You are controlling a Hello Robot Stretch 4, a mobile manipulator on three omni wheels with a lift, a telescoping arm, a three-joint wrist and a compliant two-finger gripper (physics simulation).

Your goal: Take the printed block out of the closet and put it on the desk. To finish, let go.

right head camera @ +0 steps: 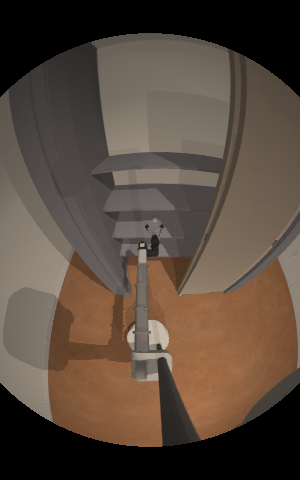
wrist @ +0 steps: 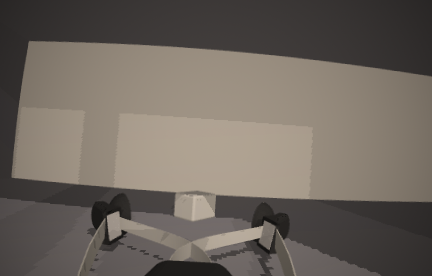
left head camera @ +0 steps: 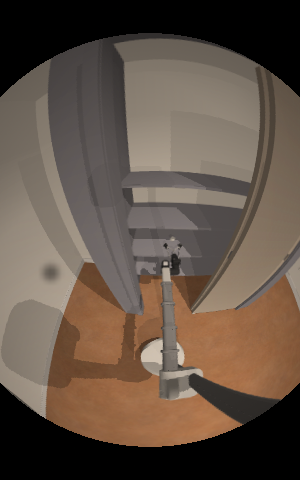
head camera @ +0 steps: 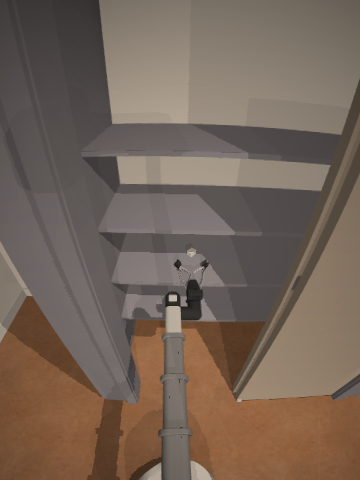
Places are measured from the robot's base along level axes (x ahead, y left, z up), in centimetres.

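Pixels of known places: gripper, between the fingertips: (right head camera: 154, 224) (wrist: 192, 215) (left head camera: 172, 243) (head camera: 191, 260); robot's base, origin of its link: (left head camera: 161, 355).
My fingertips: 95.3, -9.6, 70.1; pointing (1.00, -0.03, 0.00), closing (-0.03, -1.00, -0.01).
Note:
For each thing: its top centre in the pictures, then the offset to it from my fingertips, as dx, dy, dz. "pt": a spot on its surface instead. Level surfaces: height alone.
- printed block, centre of its top: (wrist: 196, 193) (head camera: 191, 250) (right head camera: 154, 218) (left head camera: 172, 237) +6.8, -0.5, +1.1
- lower shelf, height of its surface: dz -1.8
- closet's grey side panel, a spot on its surface: (head camera: 55, 200) pt -45.9, +32.2, +60.7
The printed block (head camera: 191, 252) (left head camera: 172, 238) (right head camera: 155, 219) (wrist: 195, 206) is small and whitish. It sits on a lower shelf (head camera: 145, 267) of the closet. My gripper (head camera: 191, 264) (left head camera: 172, 245) (right head camera: 154, 227) (wrist: 192, 215) is open, with its fingers wide apart. It is over the same shelf, and the block lies just beyond the fingertips, roughly centred between them in the wrist view. No finger is seen touching the block. The desk does not show in these views.
The closet's grey side panel (head camera: 55, 200) stands left of the arm, and a beige door (head camera: 305, 300) stands open on the right. More shelves, including a top shelf (head camera: 165, 140), lie above the gripper's shelf. The pale back wall (wrist: 215, 160) is behind the block.

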